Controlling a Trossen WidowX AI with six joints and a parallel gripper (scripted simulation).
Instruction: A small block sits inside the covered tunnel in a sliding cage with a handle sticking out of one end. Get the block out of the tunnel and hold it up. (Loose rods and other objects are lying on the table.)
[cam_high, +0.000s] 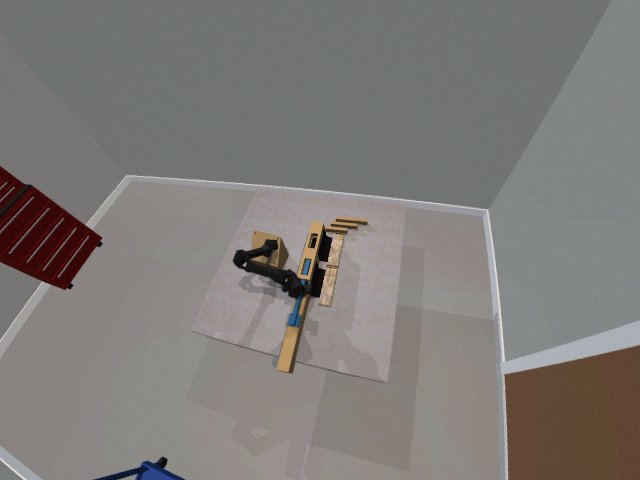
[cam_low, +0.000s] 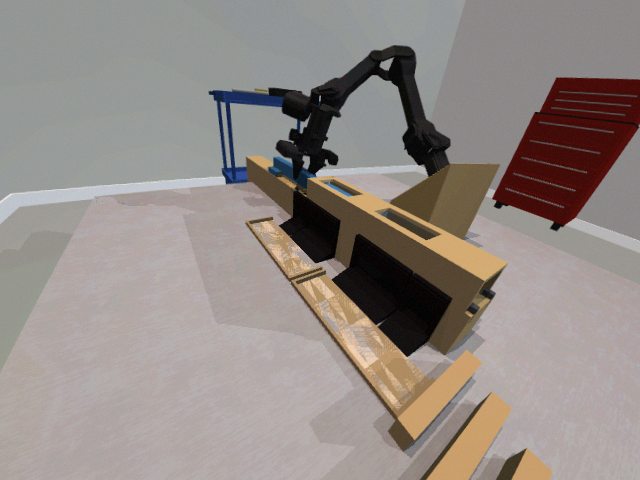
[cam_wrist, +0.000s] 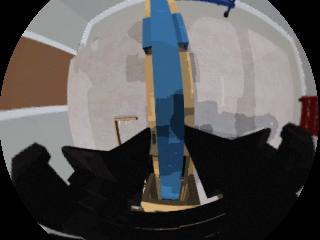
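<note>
Now: the tan covered tunnel 8 cm to the left of my gripper tip, 5 cm below it and 2 cm ahead of it.
</note>
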